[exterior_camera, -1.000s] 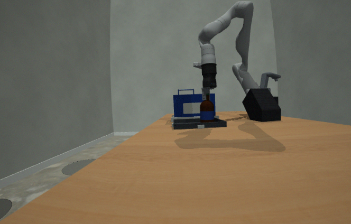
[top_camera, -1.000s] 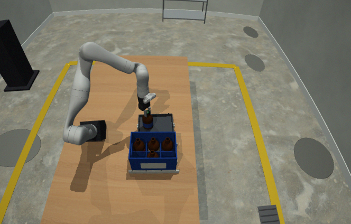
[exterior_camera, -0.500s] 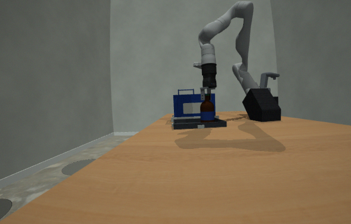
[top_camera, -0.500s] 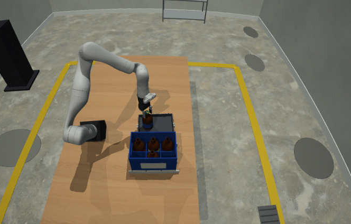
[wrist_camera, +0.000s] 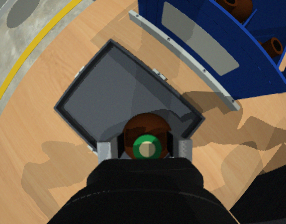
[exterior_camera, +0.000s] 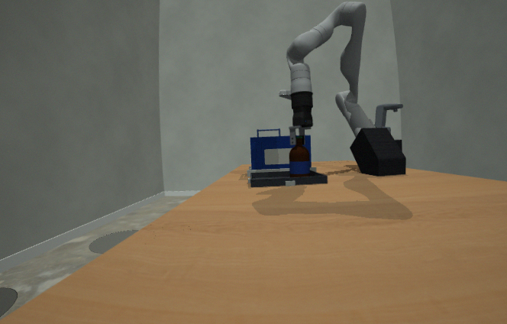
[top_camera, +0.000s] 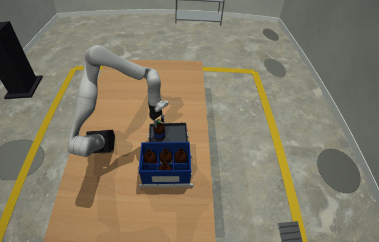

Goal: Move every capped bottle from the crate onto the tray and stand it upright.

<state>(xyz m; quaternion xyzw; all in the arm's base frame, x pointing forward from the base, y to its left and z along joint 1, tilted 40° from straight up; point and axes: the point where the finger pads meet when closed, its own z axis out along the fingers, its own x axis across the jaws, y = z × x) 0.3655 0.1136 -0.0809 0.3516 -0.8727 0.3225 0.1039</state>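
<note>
The brown bottle lies 60 mm below my hand. The rest, counted from my hand: crate 30 mm ahead, 260 mm to the right, 60 mm below; dark grey tray 50 mm ahead, 130 mm below.
</note>
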